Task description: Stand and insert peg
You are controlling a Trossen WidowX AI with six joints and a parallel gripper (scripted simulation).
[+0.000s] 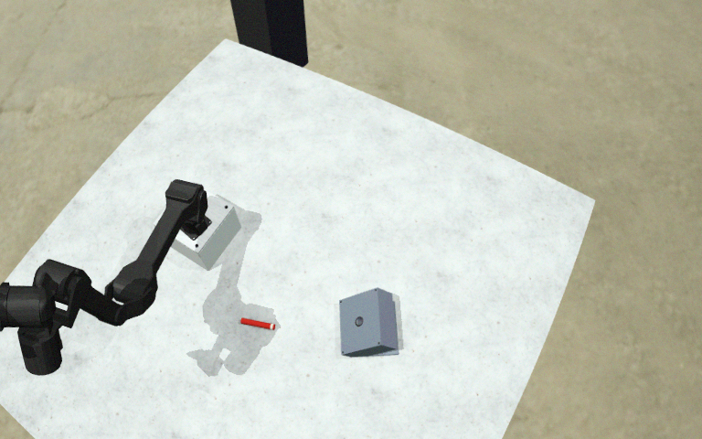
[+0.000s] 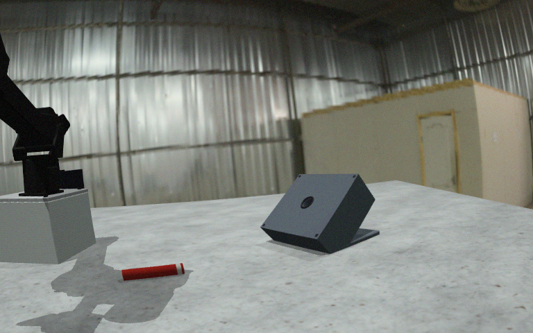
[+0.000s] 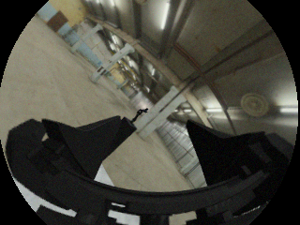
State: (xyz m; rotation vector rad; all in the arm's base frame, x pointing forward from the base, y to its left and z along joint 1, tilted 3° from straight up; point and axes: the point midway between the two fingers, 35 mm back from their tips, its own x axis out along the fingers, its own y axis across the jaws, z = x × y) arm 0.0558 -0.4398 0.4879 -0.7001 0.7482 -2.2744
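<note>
The red peg is 210 mm ahead of my gripper tip, 400 mm to the left of it and 600 mm below it. Round my gripper tip: grey sloped panel 390 mm ahead, 540 mm to the left, 560 mm below; thin foot plate 410 mm ahead, 550 mm to the left, 600 mm below.
</note>
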